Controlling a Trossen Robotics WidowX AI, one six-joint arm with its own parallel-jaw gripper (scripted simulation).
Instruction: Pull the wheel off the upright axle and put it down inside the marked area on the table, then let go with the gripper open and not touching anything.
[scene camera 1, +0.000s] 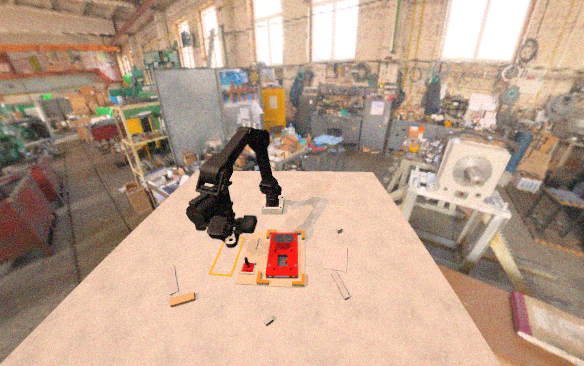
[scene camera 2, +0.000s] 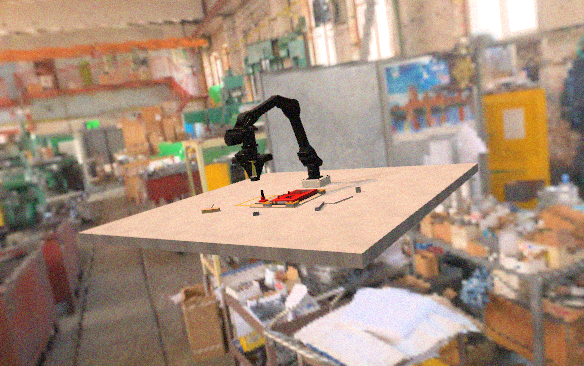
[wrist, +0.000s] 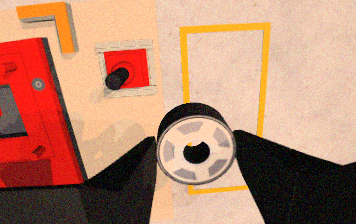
Labels:
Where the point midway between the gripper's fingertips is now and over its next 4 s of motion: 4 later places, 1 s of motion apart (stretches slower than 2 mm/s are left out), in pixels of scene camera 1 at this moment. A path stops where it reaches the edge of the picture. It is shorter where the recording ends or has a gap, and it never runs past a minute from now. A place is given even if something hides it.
The gripper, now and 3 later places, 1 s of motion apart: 231, 242; 222, 239; 225, 245; 237, 218

